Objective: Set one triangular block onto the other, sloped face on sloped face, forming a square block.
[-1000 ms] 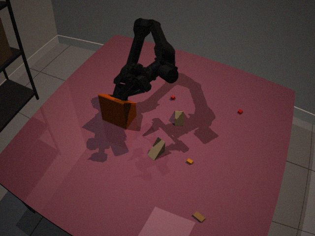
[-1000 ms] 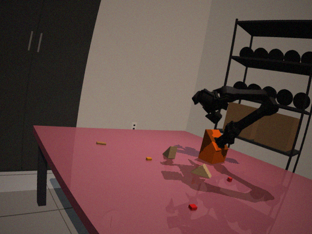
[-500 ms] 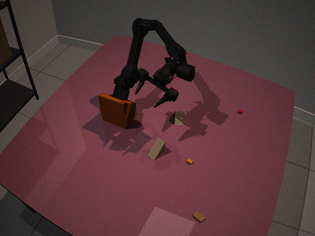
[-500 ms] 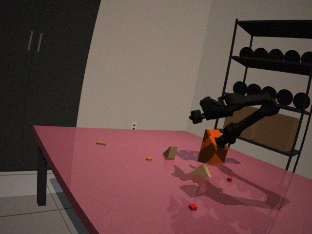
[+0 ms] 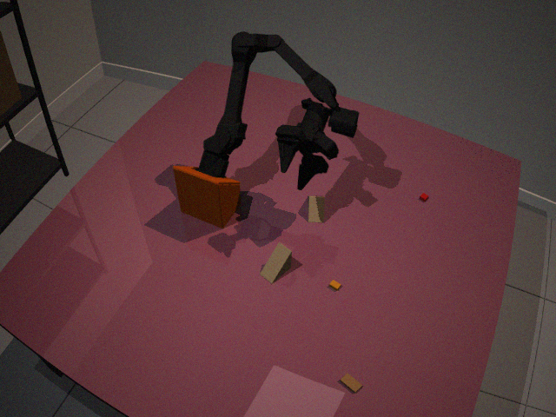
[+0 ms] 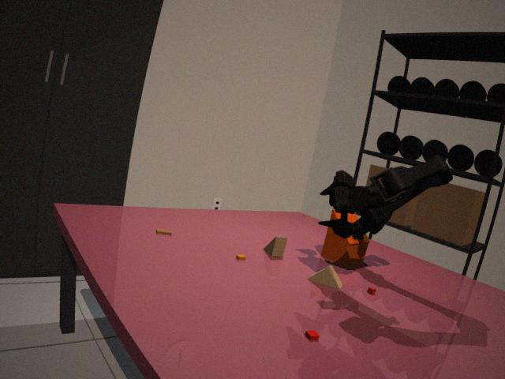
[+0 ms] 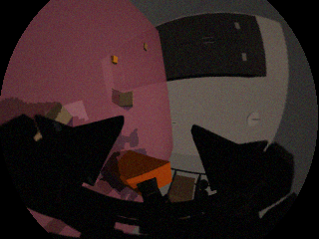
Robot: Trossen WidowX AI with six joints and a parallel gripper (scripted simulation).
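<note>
Now: the triangular block 17 cm below my gripper tip, 11 cm to the right of it and 3 cm ahead of it. Round my gripper tip: small orange piece 18 cm below, 18 cm ahead, 9 cm to the right; flat tan piece 33 cm ahead, 32 cm to the right, 18 cm below; red cube 31 cm to the left, 28 cm ahead, 18 cm below.
</note>
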